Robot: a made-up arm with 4 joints.
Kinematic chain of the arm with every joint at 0, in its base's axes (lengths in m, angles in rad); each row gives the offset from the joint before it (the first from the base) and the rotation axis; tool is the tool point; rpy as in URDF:
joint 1: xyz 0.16 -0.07 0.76 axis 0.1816 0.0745 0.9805
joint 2: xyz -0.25 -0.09 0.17 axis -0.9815 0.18 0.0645
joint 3: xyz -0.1 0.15 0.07 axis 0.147 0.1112 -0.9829
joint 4: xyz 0 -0.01 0.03 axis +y
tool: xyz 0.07 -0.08 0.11 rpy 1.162 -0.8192 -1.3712
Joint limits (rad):
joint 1: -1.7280..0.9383
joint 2: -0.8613..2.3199
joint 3: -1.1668..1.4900
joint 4: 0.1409..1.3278
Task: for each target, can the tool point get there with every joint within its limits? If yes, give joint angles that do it. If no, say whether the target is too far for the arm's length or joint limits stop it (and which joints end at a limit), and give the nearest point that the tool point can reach.
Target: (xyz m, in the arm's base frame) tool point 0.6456 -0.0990 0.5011
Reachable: no: joint limits stop it (at a limit: joint 1, joint 3) | nearest point 0.3575 0.1633 0.6982 | short by 0.437 m
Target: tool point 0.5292 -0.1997 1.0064
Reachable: no: joint limits stop it (at a limit: joint 1, joint 2) | nearest point 0.1673 -0.3690 1.0541 | short by 0.402 m
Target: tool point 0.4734 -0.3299 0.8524
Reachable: no: joint limits stop it (at a limit: joint 1, joint 2) | nearest point 0.1638 -0.4030 1.0040 | short by 0.352 m
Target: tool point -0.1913 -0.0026 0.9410
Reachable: yes | joints -0.0880 1.8523 1.1227 0.7262
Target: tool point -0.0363 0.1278 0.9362
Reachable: yes | joints -0.1883 0.9236 -0.5949 0.2305
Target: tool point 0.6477 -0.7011 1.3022
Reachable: no: too far | nearest point 0.1789 -0.4395 1.1069 | short by 0.571 m
